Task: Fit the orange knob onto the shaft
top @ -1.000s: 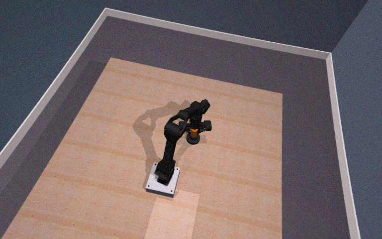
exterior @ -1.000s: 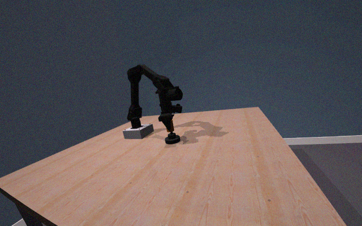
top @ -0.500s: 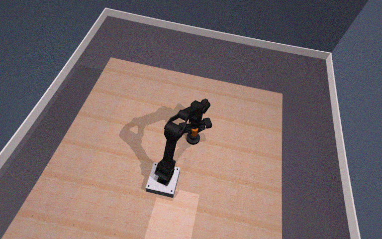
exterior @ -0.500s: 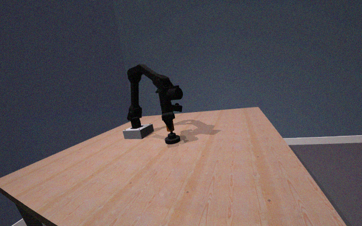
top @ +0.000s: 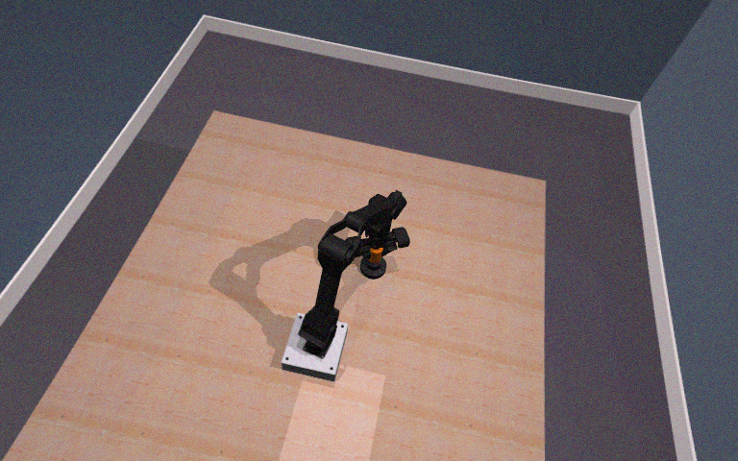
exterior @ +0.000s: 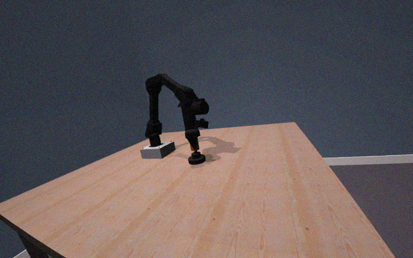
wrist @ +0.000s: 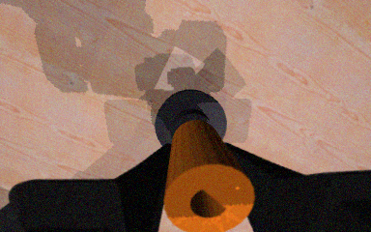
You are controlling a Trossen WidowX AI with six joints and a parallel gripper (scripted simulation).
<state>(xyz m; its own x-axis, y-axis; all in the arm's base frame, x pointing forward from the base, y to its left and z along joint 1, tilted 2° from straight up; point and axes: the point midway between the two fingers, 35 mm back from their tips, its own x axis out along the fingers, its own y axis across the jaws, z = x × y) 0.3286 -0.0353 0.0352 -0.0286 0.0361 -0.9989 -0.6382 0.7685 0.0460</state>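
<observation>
My gripper tip is now 2 cm below the orange knob. The rest, counted from my gripper tip: round dark pedestal 4 cm below.
</observation>
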